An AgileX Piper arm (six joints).
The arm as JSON. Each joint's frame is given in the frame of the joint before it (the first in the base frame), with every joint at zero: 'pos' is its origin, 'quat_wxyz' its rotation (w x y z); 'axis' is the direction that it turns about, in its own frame. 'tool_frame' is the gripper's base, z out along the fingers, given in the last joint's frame.
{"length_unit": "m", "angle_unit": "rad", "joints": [
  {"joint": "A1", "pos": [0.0, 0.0, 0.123], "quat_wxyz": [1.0, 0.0, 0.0, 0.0], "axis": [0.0, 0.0, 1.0]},
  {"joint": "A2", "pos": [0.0, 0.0, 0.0], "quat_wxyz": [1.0, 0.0, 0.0, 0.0], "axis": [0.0, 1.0, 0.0]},
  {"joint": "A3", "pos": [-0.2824, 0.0, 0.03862], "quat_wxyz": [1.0, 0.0, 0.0, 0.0], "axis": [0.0, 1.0, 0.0]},
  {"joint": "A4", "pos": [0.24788, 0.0, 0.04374], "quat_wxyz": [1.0, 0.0, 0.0, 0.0], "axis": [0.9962, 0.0, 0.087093]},
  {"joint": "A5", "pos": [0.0, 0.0, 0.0], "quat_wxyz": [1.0, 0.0, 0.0, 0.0], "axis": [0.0, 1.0, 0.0]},
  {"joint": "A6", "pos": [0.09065, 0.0, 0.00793], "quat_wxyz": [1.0, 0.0, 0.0, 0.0], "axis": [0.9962, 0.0, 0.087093]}
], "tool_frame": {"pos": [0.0, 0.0, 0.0], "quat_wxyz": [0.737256, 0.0, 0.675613, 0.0]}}
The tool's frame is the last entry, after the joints.
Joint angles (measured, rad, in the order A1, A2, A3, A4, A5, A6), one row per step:
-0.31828, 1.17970, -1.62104, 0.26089, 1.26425, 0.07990
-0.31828, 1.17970, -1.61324, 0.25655, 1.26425, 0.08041
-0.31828, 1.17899, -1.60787, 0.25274, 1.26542, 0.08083
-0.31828, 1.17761, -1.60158, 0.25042, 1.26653, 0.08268
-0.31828, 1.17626, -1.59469, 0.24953, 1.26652, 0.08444
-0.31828, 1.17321, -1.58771, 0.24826, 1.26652, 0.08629
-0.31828, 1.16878, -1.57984, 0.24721, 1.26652, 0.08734
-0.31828, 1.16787, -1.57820, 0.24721, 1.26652, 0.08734
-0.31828, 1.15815, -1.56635, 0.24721, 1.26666, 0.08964
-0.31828, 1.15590, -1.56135, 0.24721, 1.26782, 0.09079
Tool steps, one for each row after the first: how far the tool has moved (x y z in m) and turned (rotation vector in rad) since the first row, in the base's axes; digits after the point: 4 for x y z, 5 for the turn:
0.0006, -0.0006, -0.0022, -0.00074, 0.00859, -0.00250
0.0006, -0.0009, -0.0037, -0.00189, 0.01517, -0.00441
0.0005, -0.0011, -0.0052, -0.00067, 0.02154, -0.00651
0.0006, -0.0012, -0.0069, 0.00164, 0.02704, -0.00808
0.0001, -0.0011, -0.0082, 0.00321, 0.03113, -0.00991
-0.0008, -0.0009, -0.0095, 0.00419, 0.03469, -0.01111
-0.0010, -0.0009, -0.0097, 0.00442, 0.03539, -0.01110
-0.0034, -0.0001, -0.0111, 0.00683, 0.03756, -0.01258
-0.0039, 0.0001, -0.0121, 0.00875, 0.04129, -0.01308

